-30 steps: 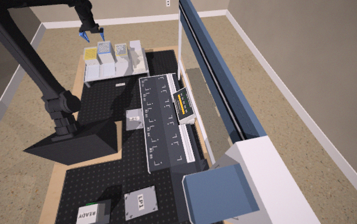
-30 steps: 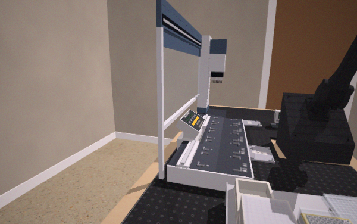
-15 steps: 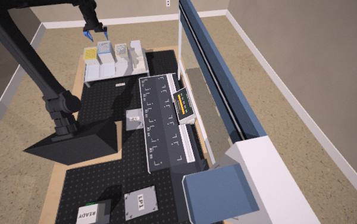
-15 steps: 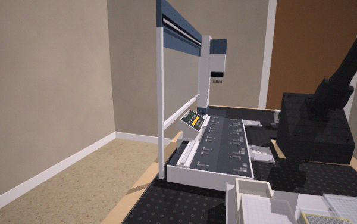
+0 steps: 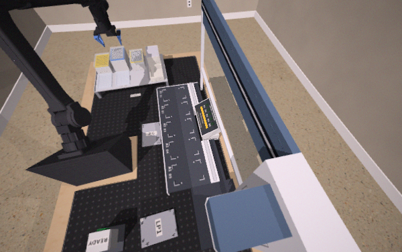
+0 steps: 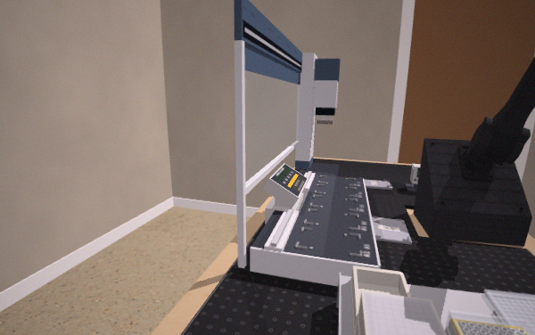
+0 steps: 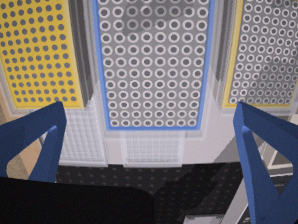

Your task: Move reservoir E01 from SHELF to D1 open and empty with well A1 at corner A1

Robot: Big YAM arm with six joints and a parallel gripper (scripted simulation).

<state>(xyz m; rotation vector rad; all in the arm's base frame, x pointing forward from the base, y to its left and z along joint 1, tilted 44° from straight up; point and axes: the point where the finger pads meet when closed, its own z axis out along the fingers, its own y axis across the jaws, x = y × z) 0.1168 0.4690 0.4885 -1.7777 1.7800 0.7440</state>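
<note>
Right now my hand is 220 mm short of the white block and 90 mm above it. The rest, counted from my hand: shelf (160 mm below, 70 mm to the right, 60 mm ahead); then pipetting head (1050 mm to the right, 360 mm ahead, 180 mm above).
</note>
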